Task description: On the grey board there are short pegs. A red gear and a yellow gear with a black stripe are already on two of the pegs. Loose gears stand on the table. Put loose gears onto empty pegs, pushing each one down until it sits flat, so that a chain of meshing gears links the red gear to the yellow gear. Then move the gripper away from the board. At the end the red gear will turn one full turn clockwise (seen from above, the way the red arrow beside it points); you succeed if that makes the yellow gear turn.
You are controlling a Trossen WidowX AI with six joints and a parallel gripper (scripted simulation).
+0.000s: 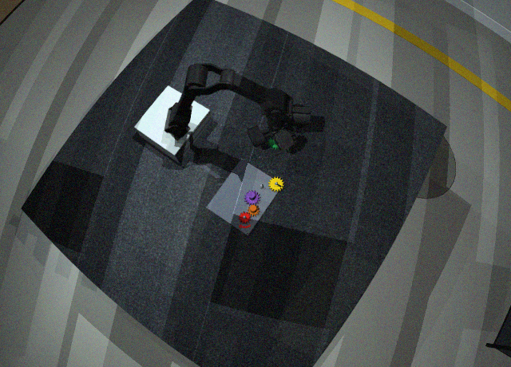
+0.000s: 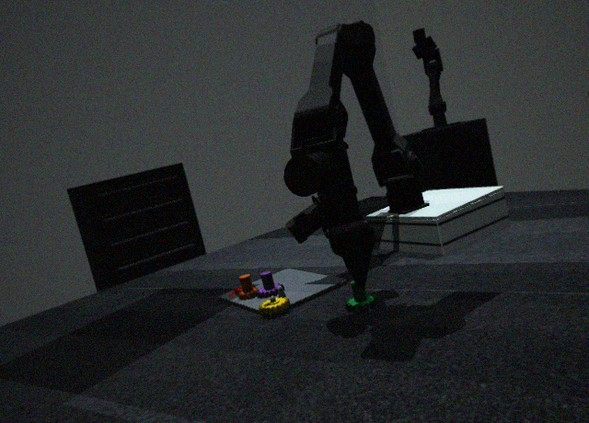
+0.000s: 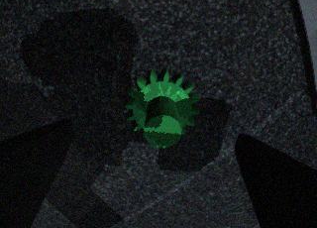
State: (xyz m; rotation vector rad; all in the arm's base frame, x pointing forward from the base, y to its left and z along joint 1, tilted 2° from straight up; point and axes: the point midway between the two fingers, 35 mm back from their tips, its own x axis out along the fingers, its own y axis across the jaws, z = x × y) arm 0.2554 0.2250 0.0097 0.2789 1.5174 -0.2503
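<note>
Right now my gripper tip is 3 cm above the green gear. From my gripper tip the other things lie so: orange gear 23 cm to the right, 12 cm ahead, 2 cm below; then purple gear 20 cm to the right, 9 cm ahead, 2 cm below; then yellow gear 11 cm to the right, 11 cm ahead, 3 cm below.
</note>
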